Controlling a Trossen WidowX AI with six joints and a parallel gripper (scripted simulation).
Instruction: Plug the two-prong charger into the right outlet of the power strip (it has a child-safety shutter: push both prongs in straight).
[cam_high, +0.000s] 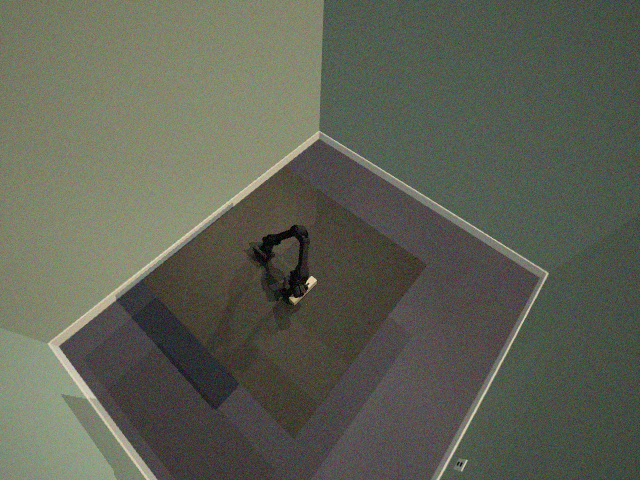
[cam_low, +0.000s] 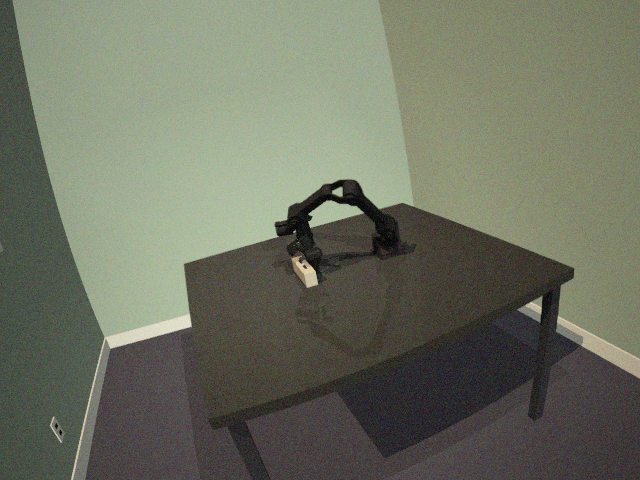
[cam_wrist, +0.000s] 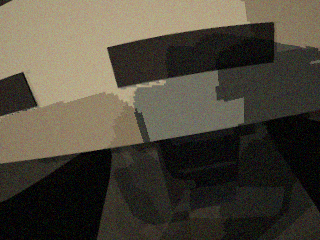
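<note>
My gripper tip is 20 mm short of the dark two-prong charger and 10 mm below it.
</note>
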